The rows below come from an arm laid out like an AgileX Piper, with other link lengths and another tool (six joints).
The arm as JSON. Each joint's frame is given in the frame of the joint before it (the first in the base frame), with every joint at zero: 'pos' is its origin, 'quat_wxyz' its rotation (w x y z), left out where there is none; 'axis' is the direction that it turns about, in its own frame. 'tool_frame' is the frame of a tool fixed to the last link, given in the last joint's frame.
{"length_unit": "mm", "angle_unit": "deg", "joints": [
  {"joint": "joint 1", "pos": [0.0, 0.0, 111.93], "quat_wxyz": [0.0, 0.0, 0.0, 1.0], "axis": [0.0, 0.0, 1.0]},
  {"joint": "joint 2", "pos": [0.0, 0.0, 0.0], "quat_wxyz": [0.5, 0.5, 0.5, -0.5], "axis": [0.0, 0.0, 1.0]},
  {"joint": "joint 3", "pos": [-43.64, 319.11, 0.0], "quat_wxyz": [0.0, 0.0, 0.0, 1.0], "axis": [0.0, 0.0, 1.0]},
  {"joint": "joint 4", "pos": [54.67, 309.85, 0.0], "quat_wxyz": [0.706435, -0.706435, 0.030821, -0.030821], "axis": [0.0, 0.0, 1.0]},
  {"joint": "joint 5", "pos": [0.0, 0.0, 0.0], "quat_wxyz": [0.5, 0.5, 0.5, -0.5], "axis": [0.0, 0.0, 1.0]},
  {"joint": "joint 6", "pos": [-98.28, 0.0, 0.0], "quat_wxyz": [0.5, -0.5, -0.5, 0.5], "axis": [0.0, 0.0, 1.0]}
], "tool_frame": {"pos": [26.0, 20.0, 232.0], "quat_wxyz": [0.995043, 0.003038, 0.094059, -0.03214]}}
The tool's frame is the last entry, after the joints.
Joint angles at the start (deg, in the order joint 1, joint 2, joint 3, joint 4, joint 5, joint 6):
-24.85, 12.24, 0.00, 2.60, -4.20, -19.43
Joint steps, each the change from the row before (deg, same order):
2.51, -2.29, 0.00, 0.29, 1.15, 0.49
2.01, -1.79, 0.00, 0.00, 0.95, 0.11
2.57, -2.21, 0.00, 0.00, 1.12, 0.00
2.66, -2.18, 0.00, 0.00, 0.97, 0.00
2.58, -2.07, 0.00, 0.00, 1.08, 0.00
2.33, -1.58, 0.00, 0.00, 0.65, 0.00
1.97, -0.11, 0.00, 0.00, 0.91, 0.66
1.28, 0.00, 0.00, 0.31, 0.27, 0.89
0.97, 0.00, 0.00, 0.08, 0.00, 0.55
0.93, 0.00, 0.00, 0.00, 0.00, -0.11
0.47, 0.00, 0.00, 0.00, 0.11, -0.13
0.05, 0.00, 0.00, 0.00, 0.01, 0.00
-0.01, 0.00, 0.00, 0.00, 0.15, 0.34
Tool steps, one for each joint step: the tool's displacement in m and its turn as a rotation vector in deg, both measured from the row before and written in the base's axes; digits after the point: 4 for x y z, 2 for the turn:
0.0025, 0.0150, 0.0068, 0.26, -1.36, 2.51
0.0016, 0.0123, 0.0050, -0.20, -0.83, 2.05
0.0014, 0.0157, 0.0064, -0.35, -1.03, 2.63
0.0007, 0.0160, 0.0069, -0.34, -1.16, 2.71
0.0000, 0.0154, 0.0055, -0.24, -0.96, 2.63
-0.0003, 0.0136, 0.0051, -0.19, -0.91, 2.36
0.0026, 0.0106, -0.0047, 0.77, 0.69, 2.05
0.0014, 0.0066, -0.0018, 1.22, 0.11, 1.36
0.0008, 0.0051, -0.0001, 0.63, -0.07, 1.00
0.0007, 0.0052, 0.0000, -0.11, 0.01, 0.93
0.0004, 0.0027, -0.0006, -0.12, 0.12, 0.47
0.0000, 0.0003, -0.0001, 0.00, 0.01, 0.05
0.0001, -0.0002, -0.0009, 0.35, 0.12, 0.01

